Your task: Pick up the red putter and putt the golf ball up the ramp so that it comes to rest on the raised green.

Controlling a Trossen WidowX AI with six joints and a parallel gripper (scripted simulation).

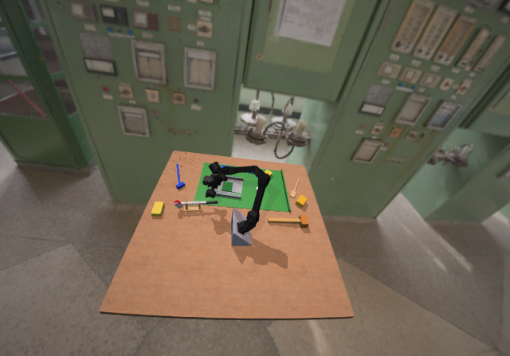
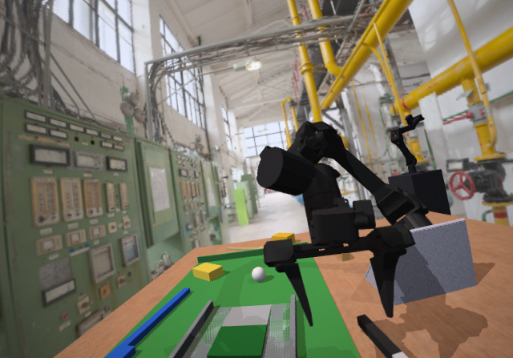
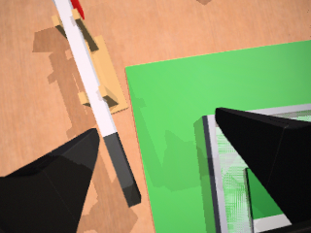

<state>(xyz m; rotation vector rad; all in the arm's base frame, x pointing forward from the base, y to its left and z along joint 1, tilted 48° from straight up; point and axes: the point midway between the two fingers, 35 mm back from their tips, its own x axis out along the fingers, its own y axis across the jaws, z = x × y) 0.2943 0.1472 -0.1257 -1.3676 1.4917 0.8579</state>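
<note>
Right now the red putter is 6 cm behind my gripper tip, 8 cm to the left of it and 6 cm below it. Also, from my gripper tip: wooden stand: 5 cm behind, 9 cm to the left, 8 cm below; then green mat: 18 cm ahead, 30 cm to the right, 12 cm below; then blue putter: 27 cm ahead, 23 cm to the left, 10 cm below.
</note>
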